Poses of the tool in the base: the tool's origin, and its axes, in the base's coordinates. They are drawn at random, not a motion.
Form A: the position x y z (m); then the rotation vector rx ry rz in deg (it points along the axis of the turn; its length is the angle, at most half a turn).
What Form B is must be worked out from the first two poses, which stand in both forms.
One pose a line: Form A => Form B
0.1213 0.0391 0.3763 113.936 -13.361 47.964 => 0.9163 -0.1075 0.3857 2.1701 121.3 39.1 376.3
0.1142 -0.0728 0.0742 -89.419 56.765 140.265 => -0.5088 0.3230 0.7980 3.0676 114.2 -72.8 74.2
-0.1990 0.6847 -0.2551 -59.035 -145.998 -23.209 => -0.3709 -0.9172 -0.1458 2.7783 -199.0 684.7 -255.1
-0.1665 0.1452 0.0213 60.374 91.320 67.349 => 0.4697 0.7105 0.5240 2.2433 -166.5 145.2 21.3
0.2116 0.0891 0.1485 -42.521 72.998 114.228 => -0.2993 0.5138 0.8040 2.4796 211.6 89.1 148.5
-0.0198 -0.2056 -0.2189 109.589 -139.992 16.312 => 0.6138 -0.7841 0.0914 3.1160 -19.8 -205.6 -218.9
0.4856 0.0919 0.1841 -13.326 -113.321 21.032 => -0.1149 -0.9767 0.1813 2.0250 485.6 91.9 184.1
